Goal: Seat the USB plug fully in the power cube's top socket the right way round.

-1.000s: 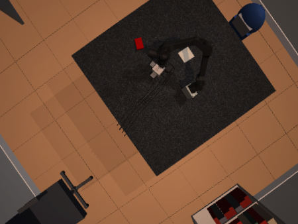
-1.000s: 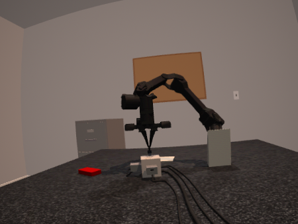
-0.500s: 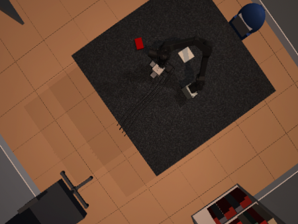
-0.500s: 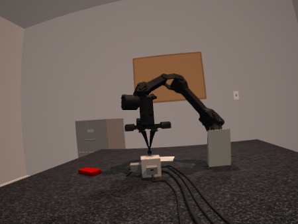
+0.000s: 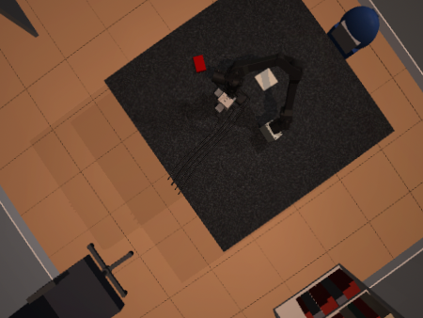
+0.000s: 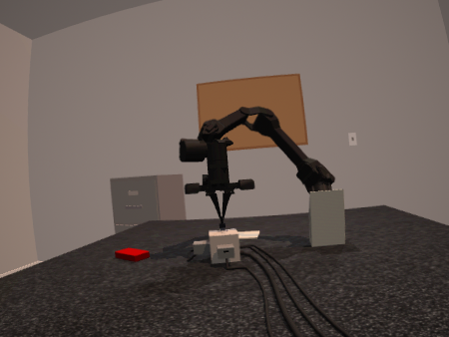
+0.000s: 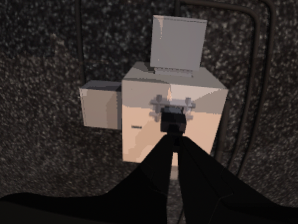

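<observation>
Right now the small dark USB plug is 2 cm below my gripper tip. Also, from my gripper tip: metal-framed socket 4 cm below; white flat pad 1 cm ahead, 27 cm to the right, 11 cm below; red block 28 cm ahead, 5 cm to the left, 10 cm below.
</observation>
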